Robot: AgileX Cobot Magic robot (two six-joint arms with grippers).
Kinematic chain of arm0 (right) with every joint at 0, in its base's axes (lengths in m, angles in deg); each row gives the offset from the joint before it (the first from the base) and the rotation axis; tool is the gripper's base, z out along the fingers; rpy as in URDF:
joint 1: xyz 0 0 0.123 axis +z
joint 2: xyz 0 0 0 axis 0.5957 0.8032 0
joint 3: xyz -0.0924 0.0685 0.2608 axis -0.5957 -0.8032 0
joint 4: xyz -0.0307 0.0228 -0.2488 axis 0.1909 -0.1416 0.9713
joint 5: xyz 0 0 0 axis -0.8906 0.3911 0.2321
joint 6: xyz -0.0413 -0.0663 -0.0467 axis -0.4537 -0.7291 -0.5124
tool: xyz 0 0 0 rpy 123.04 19.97 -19.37
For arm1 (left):
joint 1: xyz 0 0 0.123 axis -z
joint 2: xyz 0 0 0 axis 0.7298 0.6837 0
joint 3: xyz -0.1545 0.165 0.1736 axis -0.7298 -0.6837 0
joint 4: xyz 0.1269 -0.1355 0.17 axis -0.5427 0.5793 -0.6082
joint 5: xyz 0 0 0 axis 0.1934 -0.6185 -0.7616
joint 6: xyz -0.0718 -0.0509 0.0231 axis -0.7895 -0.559 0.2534
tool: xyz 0 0 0 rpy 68.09 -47.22 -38.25
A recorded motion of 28 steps. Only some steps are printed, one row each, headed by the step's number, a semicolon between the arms.
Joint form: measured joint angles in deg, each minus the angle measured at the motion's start. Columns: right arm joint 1, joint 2, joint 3, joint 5, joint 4, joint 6; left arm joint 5, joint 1, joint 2, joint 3, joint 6, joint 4.
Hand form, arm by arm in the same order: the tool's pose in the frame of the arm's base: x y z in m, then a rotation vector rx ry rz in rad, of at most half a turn. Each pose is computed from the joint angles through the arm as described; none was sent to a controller.
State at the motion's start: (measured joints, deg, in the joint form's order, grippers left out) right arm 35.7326 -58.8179 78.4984 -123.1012 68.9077 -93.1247; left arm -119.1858 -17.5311 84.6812 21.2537 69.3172 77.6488
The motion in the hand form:
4: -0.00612 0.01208 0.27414 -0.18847 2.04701 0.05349; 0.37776 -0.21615 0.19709 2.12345 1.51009 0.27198
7: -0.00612 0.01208 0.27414 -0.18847 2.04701 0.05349; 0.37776 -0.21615 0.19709 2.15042 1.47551 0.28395
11: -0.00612 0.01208 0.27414 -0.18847 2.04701 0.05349; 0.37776 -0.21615 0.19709 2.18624 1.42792 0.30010
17: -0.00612 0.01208 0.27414 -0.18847 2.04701 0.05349; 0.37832 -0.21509 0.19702 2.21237 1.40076 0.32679
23: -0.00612 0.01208 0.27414 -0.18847 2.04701 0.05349; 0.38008 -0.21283 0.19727 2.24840 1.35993 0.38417
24: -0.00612 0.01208 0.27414 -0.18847 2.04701 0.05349; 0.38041 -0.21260 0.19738 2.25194 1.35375 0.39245
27: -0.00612 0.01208 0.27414 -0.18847 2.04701 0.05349; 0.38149 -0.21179 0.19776 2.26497 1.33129 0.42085
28: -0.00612 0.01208 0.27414 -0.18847 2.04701 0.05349; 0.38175 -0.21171 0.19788 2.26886 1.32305 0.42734
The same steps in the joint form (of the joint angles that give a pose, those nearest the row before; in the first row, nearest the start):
4: 0.00 0.00 0.00 0.00 0.00 0.00; 0.00 0.00 0.00 0.00 2.01 0.00
7: 0.00 0.00 0.00 0.00 0.00 0.00; 0.00 0.00 0.00 0.00 3.94 0.00
11: 0.00 0.00 0.00 0.00 0.00 0.00; 0.00 0.00 0.00 0.00 6.55 0.00
17: 0.00 0.00 0.00 0.00 0.00 0.00; 0.00 0.00 0.00 0.00 7.18 -1.43
23: 0.00 0.00 0.00 0.00 0.00 0.00; 0.34 0.00 0.00 0.00 7.18 -4.79
24: 0.00 0.00 0.00 0.00 0.00 0.00; 0.46 0.00 0.00 0.00 7.18 -5.24
27: 0.00 0.00 0.00 0.00 0.00 0.00; 0.86 0.00 0.00 0.00 7.24 -6.75
28: 0.00 0.00 0.00 0.00 0.00 0.00; 0.99 0.00 0.00 0.00 7.46 -7.00

